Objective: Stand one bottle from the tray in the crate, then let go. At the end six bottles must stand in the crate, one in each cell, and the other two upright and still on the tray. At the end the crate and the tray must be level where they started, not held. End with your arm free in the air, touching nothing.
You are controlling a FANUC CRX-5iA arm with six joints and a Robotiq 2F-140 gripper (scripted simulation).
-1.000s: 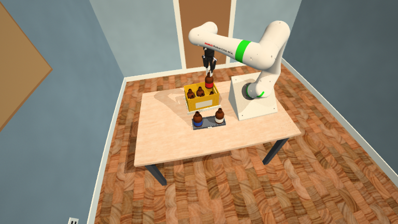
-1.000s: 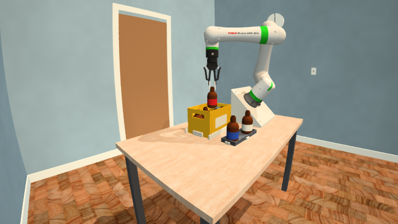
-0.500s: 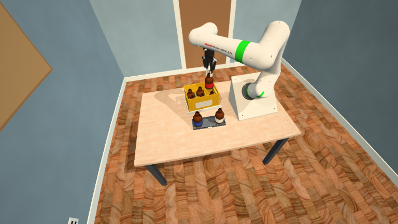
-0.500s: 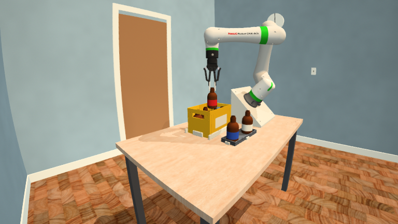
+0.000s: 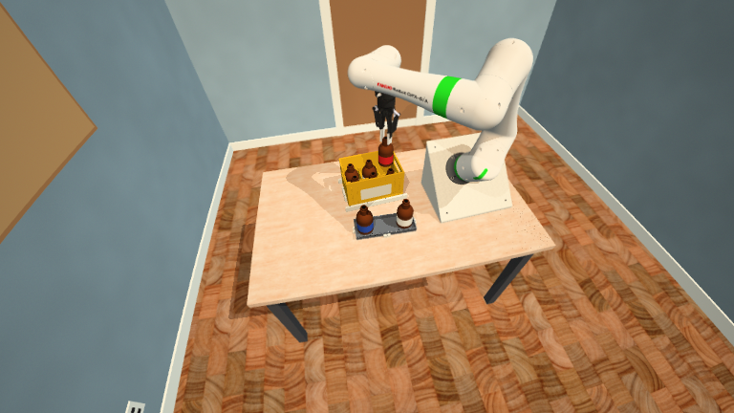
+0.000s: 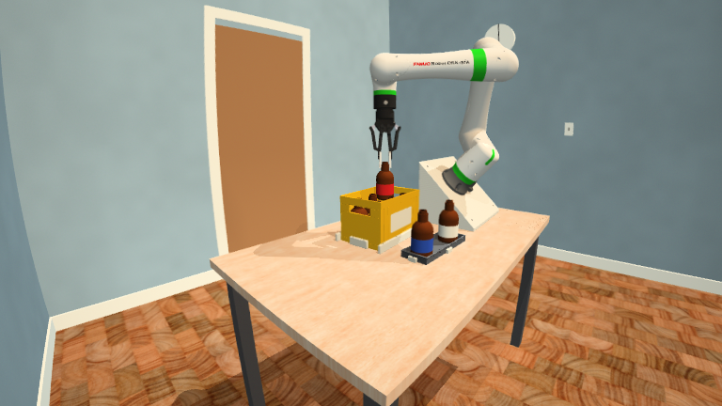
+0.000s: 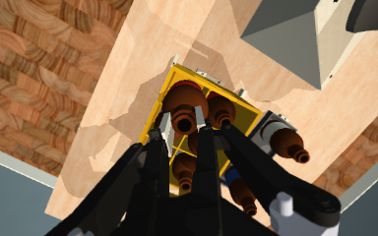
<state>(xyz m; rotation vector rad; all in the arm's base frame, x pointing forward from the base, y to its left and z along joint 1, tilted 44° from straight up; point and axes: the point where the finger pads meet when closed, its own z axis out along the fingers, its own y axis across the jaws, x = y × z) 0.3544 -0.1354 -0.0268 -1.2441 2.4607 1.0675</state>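
My hand is 80 mm short of the yellow crate, 60 mm to the right of it and 210 mm above it. The rest, counted from my hand: dark tray 30 mm ahead, 290 mm to the left, 280 mm below; blue-labelled bottle 120 mm ahead, 300 mm to the left, 210 mm below.
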